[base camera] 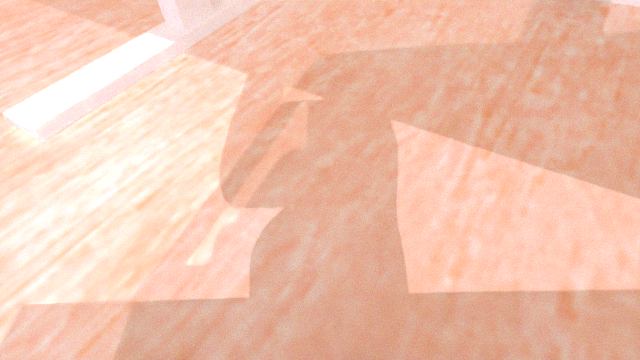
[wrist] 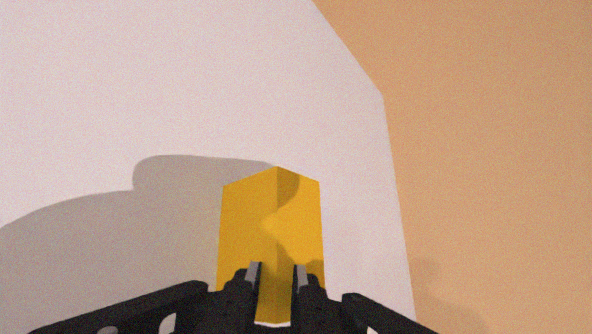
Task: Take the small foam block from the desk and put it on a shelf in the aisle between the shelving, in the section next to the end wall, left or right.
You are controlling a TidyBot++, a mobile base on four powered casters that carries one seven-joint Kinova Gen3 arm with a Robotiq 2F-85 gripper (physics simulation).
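Frame: origin at the arm's base, x ahead, y left, z up, level; metres.
Where they show: gripper, between the fingertips: point(wrist: 276, 279).
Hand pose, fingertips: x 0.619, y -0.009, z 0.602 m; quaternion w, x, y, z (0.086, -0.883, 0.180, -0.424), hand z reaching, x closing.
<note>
After its pixels a point has its place.
The small yellow foam block point(wrist: 272, 215) {z 0.609, x 0.625, y 0.028 m} is upright in the lower middle of the wrist view, with one edge and two side faces toward the camera. My gripper point(wrist: 276, 279) {z 0.602, x 0.619, y -0.009 m} is at the block's near part, its two fingertips drawn close together. Yellow shows between the fingertips and also on their outer sides. The fingers look shut on the block, though they hide part of it. The pale desk point(wrist: 200, 90) {z 0.553, x 0.647, y 0.139 m} shows behind the block. The block, gripper, shelf and end wall do not show in the base camera view.
The desk's edge runs down the right of the wrist view, with the tan floor point(wrist: 490, 150) beyond it. In the base camera view, a white base piece point(base camera: 90, 82) with an upright part stands on the wood floor point(base camera: 475, 240) {z -0.397, x 0.306, y -0.149 m} at upper left. Broad shadows cross this floor.
</note>
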